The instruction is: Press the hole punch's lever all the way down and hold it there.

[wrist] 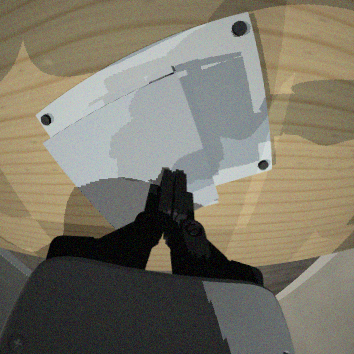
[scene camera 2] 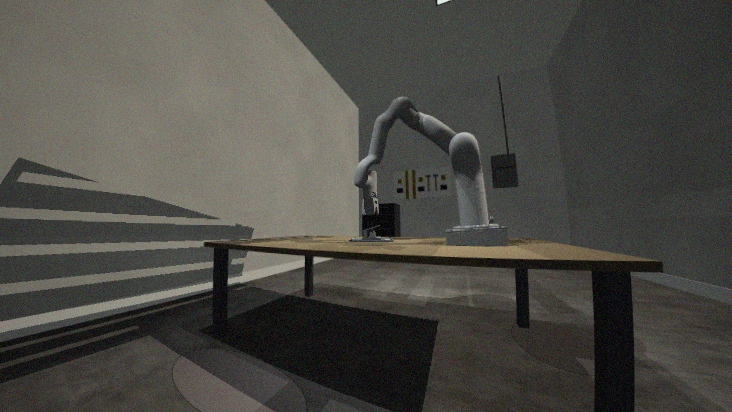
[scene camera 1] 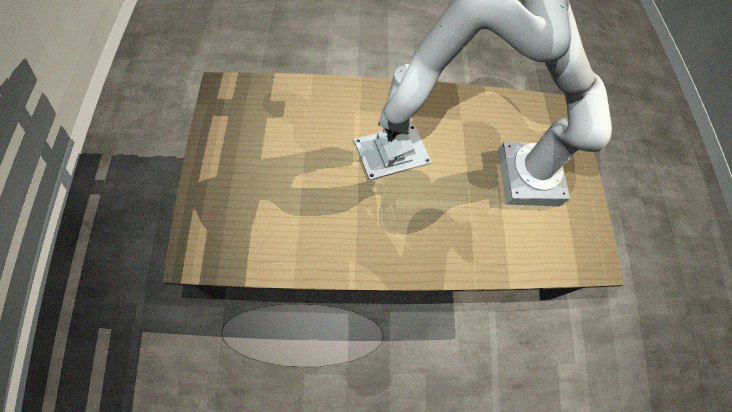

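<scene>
The hole punch is a light grey device on a flat base plate point(scene camera 1: 368, 166) point(wrist: 255, 95) with dark round screws at its corners. Its lever point(scene camera 1: 396, 148) point(wrist: 150, 120) is a broad pale plate above the base; in scene camera 2 the hole punch point(scene camera 2: 371, 239) is small and its lever looks tilted. My gripper point(scene camera 1: 391, 136) point(wrist: 169, 185) is shut and empty, its dark fingertips together over the lever's near part in the wrist view. The tips look at or just above the lever surface; whether they touch it I cannot tell. The fingers and arm hide part of the lever.
The wooden table point(scene camera 1: 307, 245) point(scene camera 2: 435, 250) carries the hole punch and the arm's square base block point(scene camera 1: 537, 197) point(scene camera 2: 476, 236) to the right. A dark cabinet point(scene camera 2: 390, 217) stands behind the table, and a grey box point(scene camera 2: 504, 170) is on the back wall.
</scene>
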